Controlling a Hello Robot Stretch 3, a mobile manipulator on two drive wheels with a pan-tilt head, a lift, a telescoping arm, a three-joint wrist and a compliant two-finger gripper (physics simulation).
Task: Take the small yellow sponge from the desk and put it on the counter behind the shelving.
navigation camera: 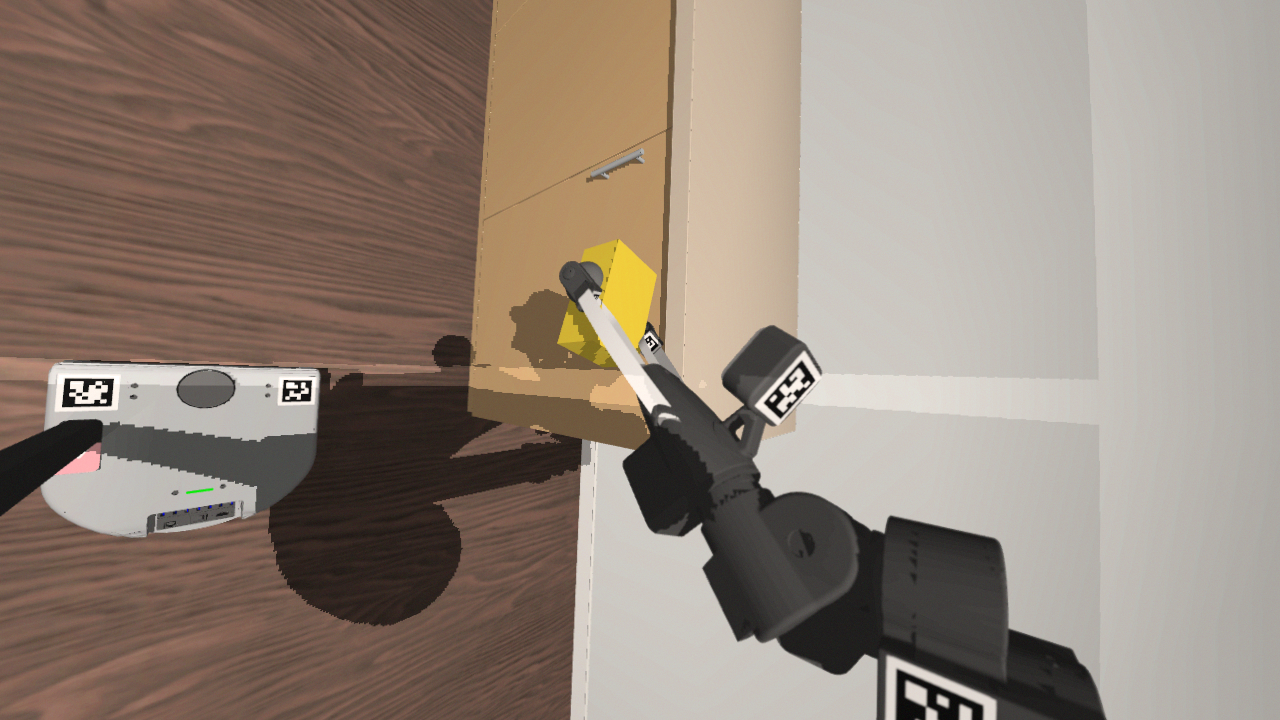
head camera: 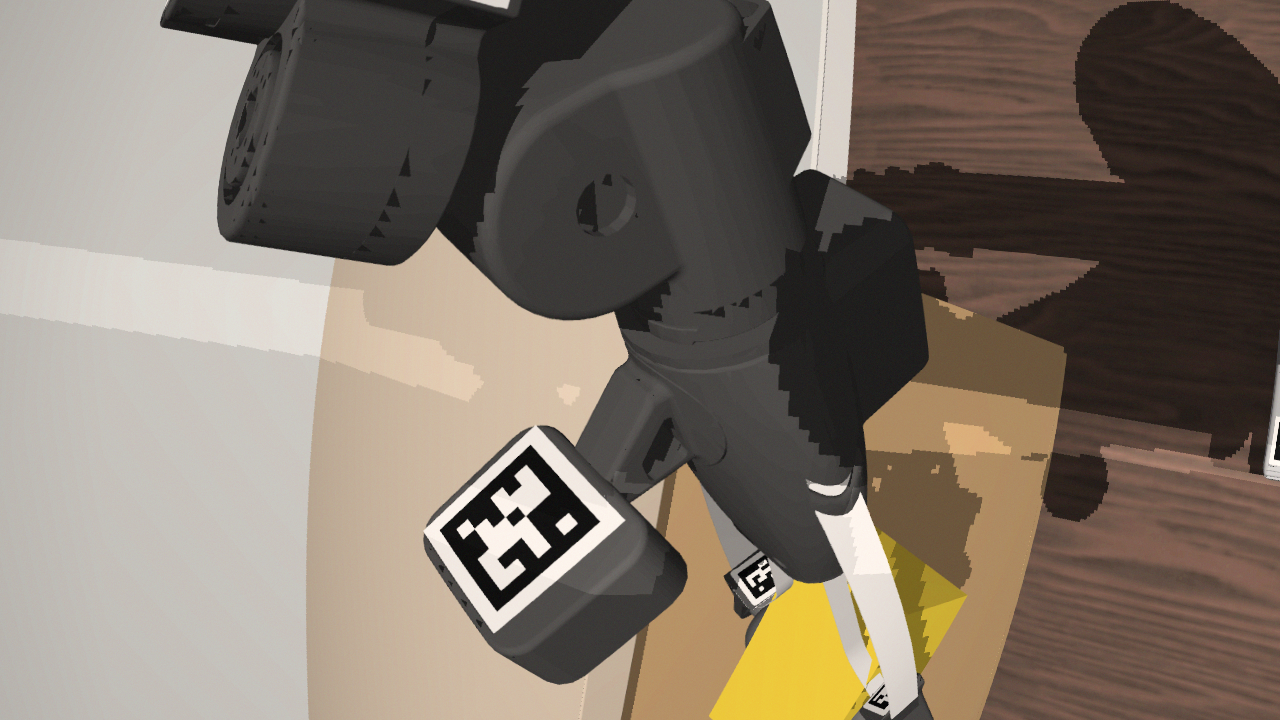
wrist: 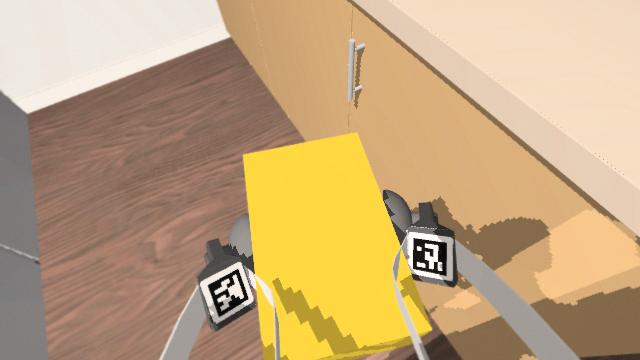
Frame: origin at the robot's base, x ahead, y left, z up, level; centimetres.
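Where they show: gripper, fingertip midpoint: [navigation camera: 603,292] [head camera: 837,686] [wrist: 320,226]; robot's base, link origin: [navigation camera: 206,386].
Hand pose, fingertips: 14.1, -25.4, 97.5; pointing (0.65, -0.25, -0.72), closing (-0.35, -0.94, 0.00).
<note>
Things, the pixels of their top centre, and the offset from my fingertips, as dx, dy, dz. "spot": a spot on its surface instead. Level surfaces: height alone.
- yellow sponge, top centre: [head camera: 797,673] [wrist: 320,226] [navigation camera: 629,304] -1.7, +0.7, +4.2
- counter, surface height: dz -6.5
- metal door handle, surface spot: [wrist: 351,70] spot: +32.9, -24.6, -22.5
- dark wood floor, surface height: dz -97.4
The yellow sponge [head camera: 778,653] [navigation camera: 633,286] [wrist: 310,190] is a large block held between the two fingertips of my gripper [head camera: 823,658] [navigation camera: 617,307] [wrist: 320,226], which is shut on it. One fingertip presses each long side. The counter [head camera: 384,537] [navigation camera: 747,179] [wrist: 550,50] has a pale top and tan cabinet doors. The sponge hangs in the air in front of the doors, outside the top's front edge; its exact height against the top is hard to tell. The gripper's shadow falls on the doors. The desk and the shelving do not show.
A metal door handle [navigation camera: 617,165] [wrist: 351,70] sticks out from the cabinet front. A pale wall [navigation camera: 939,223] runs behind the counter. My round base [navigation camera: 205,447] stands on the dark wood floor [navigation camera: 268,179] [wrist: 125,175]. A grey surface [wrist: 15,200] is at the wrist view's left edge.
</note>
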